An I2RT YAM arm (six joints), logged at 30 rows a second.
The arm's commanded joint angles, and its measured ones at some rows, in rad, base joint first. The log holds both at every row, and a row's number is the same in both.
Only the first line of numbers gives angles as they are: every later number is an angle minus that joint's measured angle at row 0.
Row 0, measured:
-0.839, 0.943, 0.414, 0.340, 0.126, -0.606
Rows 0 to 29, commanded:
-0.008, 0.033, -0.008, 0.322, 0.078, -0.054
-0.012, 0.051, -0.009, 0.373, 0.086, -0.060
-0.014, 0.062, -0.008, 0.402, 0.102, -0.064
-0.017, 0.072, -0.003, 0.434, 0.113, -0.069
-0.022, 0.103, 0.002, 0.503, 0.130, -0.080
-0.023, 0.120, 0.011, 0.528, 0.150, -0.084
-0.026, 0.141, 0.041, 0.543, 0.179, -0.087
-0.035, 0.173, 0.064, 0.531, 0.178, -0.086
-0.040, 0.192, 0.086, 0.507, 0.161, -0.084
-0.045, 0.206, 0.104, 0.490, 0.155, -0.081
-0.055, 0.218, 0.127, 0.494, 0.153, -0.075
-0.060, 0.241, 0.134, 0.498, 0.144, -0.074
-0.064, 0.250, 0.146, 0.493, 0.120, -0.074
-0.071, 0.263, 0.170, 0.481, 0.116, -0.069
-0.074, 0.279, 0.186, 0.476, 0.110, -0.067
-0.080, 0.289, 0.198, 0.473, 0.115, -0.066
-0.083, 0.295, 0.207, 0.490, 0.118, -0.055
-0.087, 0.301, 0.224, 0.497, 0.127, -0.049
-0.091, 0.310, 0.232, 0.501, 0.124, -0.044
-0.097, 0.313, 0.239, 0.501, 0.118, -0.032
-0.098, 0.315, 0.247, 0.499, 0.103, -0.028
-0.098, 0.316, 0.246, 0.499, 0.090, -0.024
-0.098, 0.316, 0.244, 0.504, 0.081, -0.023
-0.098, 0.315, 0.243, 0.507, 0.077, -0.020
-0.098, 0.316, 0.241, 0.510, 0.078, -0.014
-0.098, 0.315, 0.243, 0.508, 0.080, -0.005
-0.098, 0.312, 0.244, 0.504, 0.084, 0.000
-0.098, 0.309, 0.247, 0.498, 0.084, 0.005
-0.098, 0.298, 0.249, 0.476, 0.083, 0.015
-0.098, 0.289, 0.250, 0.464, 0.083, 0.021
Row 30, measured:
-0.094, 0.311, 0.208, 0.424, 0.102, -0.027
